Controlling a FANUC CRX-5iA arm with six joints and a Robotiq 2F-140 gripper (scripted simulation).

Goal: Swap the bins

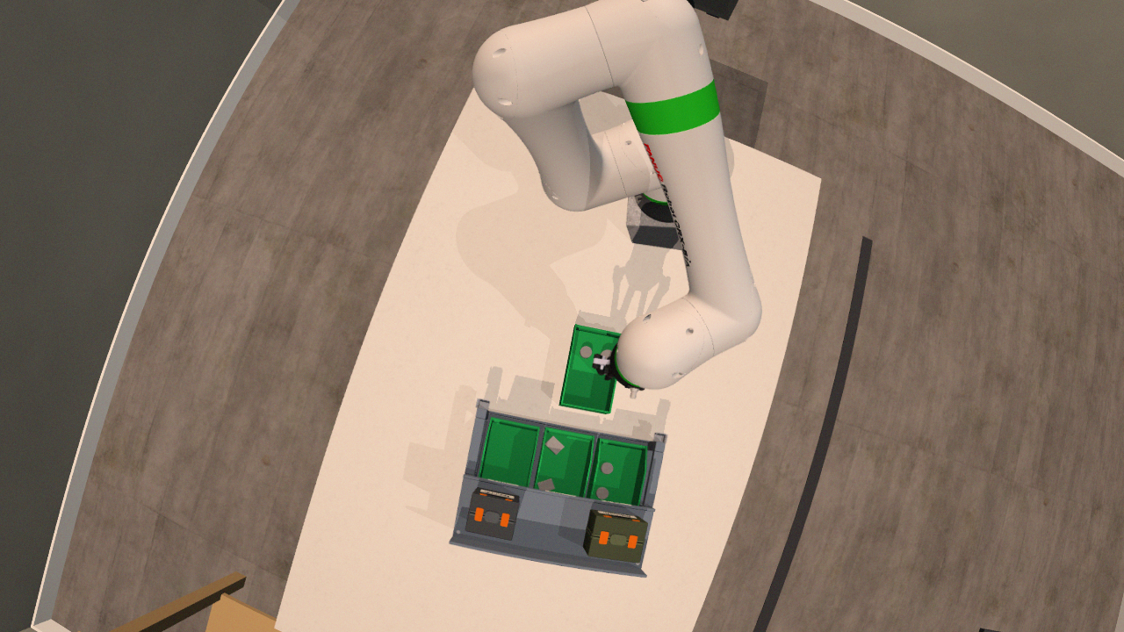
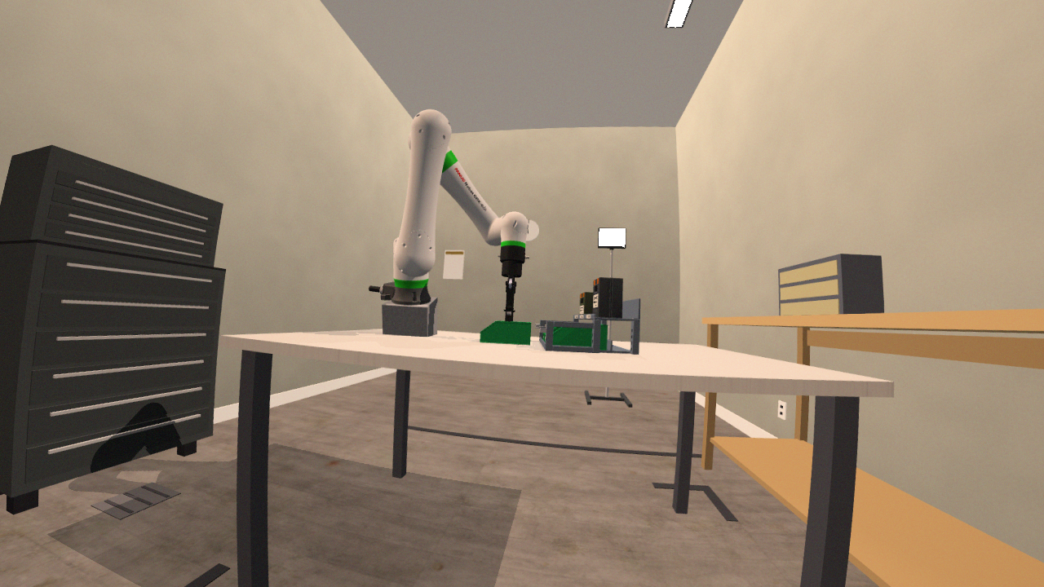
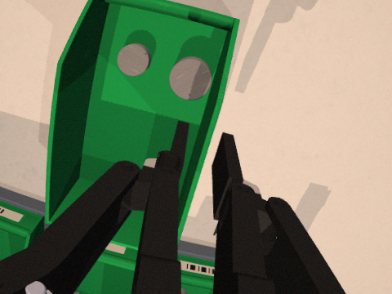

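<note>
The grey cube lies 180 mm ahead of my hand, 50 mm to the right of it and 60 mm below it. The rest, counted from my hand: grey shelf 250 mm ahead, 10 mm to the right, 10 mm below.
</note>
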